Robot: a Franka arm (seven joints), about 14 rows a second.
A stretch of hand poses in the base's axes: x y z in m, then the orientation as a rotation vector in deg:
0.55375, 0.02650, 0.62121, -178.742, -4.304, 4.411
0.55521, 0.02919, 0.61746, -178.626, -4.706, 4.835
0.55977, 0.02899, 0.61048, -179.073, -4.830, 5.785
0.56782, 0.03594, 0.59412, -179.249, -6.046, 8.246
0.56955, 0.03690, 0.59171, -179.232, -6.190, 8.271
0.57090, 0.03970, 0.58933, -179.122, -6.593, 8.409
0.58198, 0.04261, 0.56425, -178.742, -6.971, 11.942
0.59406, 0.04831, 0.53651, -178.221, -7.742, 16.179
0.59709, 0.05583, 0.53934, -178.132, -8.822, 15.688
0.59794, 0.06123, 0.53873, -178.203, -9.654, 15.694
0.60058, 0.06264, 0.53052, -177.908, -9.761, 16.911
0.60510, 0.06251, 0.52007, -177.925, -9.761, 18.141
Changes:
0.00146, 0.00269, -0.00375, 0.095, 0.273, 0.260
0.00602, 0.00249, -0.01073, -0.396, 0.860, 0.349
0.01407, 0.00944, -0.02709, -0.722, 2.411, 1.145
0.01580, 0.01040, -0.02950, -0.709, 2.426, 1.237
0.01715, 0.01320, -0.03188, -0.616, 2.517, 1.495
0.02823, 0.01611, -0.05696, -0.499, 4.785, 1.763
0.04031, 0.02181, -0.08470, -0.395, 7.509, 2.290
0.04334, 0.02933, -0.08187, -0.288, 7.194, 2.979
0.04419, 0.03473, -0.08248, -0.389, 7.185, 3.511
0.04683, 0.03614, -0.09069, -0.228, 7.981, 3.591
0.05135, 0.03601, -0.10114, -0.384, 8.760, 3.600

